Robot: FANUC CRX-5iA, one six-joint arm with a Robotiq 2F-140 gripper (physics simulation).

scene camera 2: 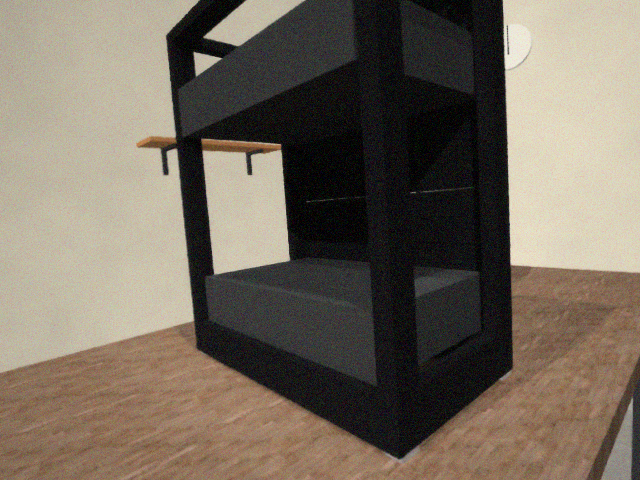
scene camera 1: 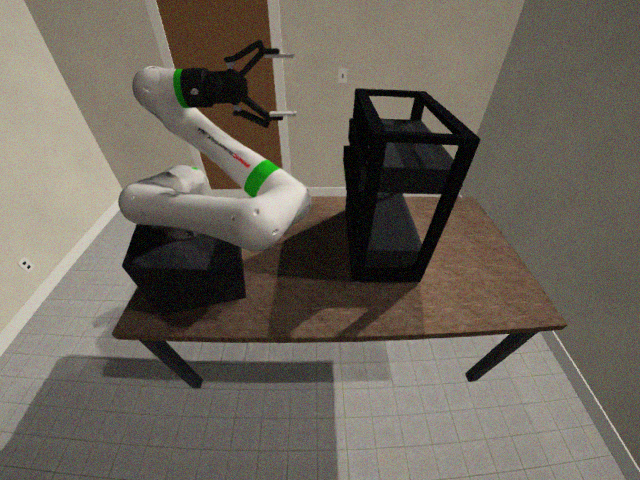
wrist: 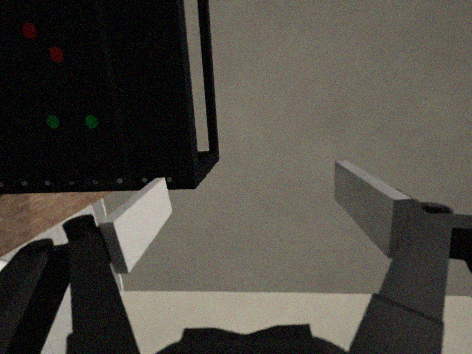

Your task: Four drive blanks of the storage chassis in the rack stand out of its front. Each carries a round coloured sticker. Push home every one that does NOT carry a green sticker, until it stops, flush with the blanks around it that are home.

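Places are measured from the arm's base along level axes (x ahead, y left, z up), in metres.
Pixels of known places: gripper, fingertip midpoint: (scene camera 1: 295,86) (wrist: 248,187).
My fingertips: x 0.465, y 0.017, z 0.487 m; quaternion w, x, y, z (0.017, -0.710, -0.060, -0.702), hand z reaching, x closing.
Note:
Ahead of a thing's pixels: the offset from my fingertips to its middle. Level surfaces: height alone.
My gripper (scene camera 1: 294,84) (wrist: 248,187) is open and empty. In scene camera 1 it hangs left of the black rack (scene camera 1: 364,227) (scene camera 2: 385,232) (wrist: 207,75), higher than its upper units and apart from it. In the wrist view the rack's dark front is at the upper left. Four round stickers show on it: a red sticker {dz -0.281, dx +0.140, dy +0.182 m} (wrist: 30,30), a second red sticker {dz -0.252, dx +0.141, dy +0.153 m} (wrist: 56,54), a green sticker {dz -0.281, dx +0.145, dy +0.068 m} (wrist: 53,121) and a second green sticker {dz -0.224, dx +0.145, dy +0.065 m} (wrist: 91,121). The blank outlines are too dark to tell how far each stands out. The stickers do not show in the scene views.
The rack stands on the brown table {dz -0.723 m} (scene camera 1: 480,289) (scene camera 2: 155,413). It holds a lower grey unit (scene camera 1: 392,227) (scene camera 2: 289,310) and an upper grey unit (scene camera 2: 279,67). The arm's black base block (scene camera 1: 186,279) is on the table's left. A wooden wall shelf (scene camera 2: 237,146) shows behind the rack.

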